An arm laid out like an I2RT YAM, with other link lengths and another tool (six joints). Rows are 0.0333 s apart.
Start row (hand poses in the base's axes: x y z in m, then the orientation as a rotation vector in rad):
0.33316 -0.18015 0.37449 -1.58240 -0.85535 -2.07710
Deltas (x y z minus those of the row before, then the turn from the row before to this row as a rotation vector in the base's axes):
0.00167 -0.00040 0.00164 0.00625 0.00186 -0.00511
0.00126 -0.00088 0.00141 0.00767 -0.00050 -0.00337
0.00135 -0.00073 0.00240 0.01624 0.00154 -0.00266
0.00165 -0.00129 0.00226 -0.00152 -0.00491 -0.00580
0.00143 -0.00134 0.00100 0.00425 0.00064 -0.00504
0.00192 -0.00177 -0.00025 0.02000 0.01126 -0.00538
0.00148 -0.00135 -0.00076 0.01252 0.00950 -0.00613
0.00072 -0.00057 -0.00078 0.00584 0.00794 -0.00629
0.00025 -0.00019 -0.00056 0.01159 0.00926 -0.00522
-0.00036 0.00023 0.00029 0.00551 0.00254 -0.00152
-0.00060 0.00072 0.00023 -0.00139 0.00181 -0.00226
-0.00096 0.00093 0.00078 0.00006 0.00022 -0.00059
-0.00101 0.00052 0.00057 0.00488 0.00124 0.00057
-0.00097 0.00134 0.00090 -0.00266 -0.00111 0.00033
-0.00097 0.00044 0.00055 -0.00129 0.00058 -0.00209
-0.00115 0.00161 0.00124 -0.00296 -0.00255 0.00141
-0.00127 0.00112 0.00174 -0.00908 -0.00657 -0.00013
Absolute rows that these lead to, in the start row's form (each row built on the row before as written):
0.33483 -0.18055 0.37613 -1.58466 -0.84423 -2.07951
0.33609 -0.18143 0.37754 -1.58273 -0.83334 -2.08311
0.33744 -0.18216 0.37994 -1.57767 -0.81220 -2.08503
0.33909 -0.18345 0.38220 -1.57812 -0.81202 -2.09361
0.34052 -0.18479 0.38320 -1.58016 -0.80367 -2.09688
0.34244 -0.18656 0.38295 -1.58405 -0.77312 -2.09147
0.34392 -0.18791 0.38219 -1.59058 -0.75144 -2.08757
0.34464 -0.18848 0.38141 -1.59922 -0.73792 -2.08479
0.34489 -0.18867 0.38085 -1.60522 -0.71800 -2.08020
0.34453 -0.18844 0.38114 -1.60565 -0.70980 -2.07907
0.34393 -0.18772 0.38137 -1.60961 -0.70929 -2.07890
0.34297 -0.18679 0.38215 -1.61018 -0.70876 -2.07911
0.34196 -0.18627 0.38272 -1.60832 -0.70312 -2.07769
0.34099 -0.18493 0.38362 -1.60850 -0.70677 -2.07842
0.34002 -0.18449 0.38417 -1.61114 -0.70667 -2.07930
0.33887 -0.18288 0.38541 -1.60940 -0.71187 -2.08062
0.33760 -0.18176 0.38715 -1.60822 -0.72445 -2.08660

